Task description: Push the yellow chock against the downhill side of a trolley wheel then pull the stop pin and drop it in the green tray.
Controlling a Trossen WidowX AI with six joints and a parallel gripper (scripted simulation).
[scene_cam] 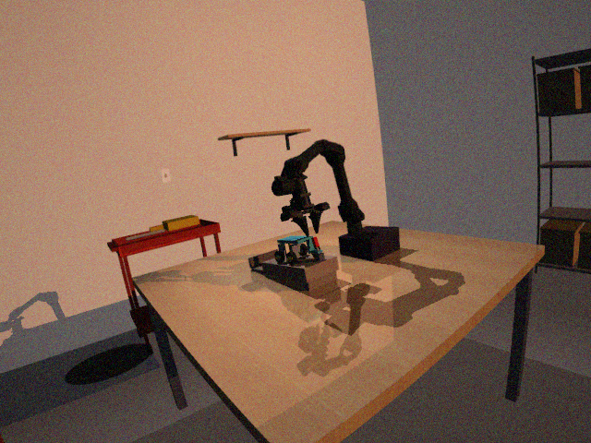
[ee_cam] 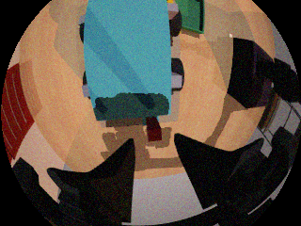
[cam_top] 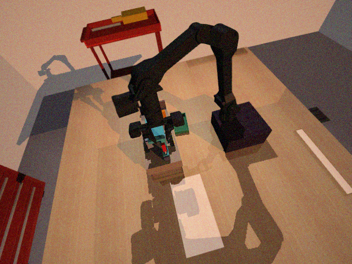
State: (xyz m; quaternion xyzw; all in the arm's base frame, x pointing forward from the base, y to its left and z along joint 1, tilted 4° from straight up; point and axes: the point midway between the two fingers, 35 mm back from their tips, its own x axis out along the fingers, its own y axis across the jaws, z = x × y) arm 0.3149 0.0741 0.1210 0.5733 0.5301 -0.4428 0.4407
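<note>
Now: the red-headed stop pin 50 mm below my gripper tip and 10 mm to the left of it. Also, from my gripper tip: trolley 80 mm to the right, 60 mm below, 10 mm ahead; then yellow chock 170 mm to the right, 90 mm below, 40 mm behind; then grey ramp 130 mm below, 90 mm to the right, 10 mm ahead.
</note>
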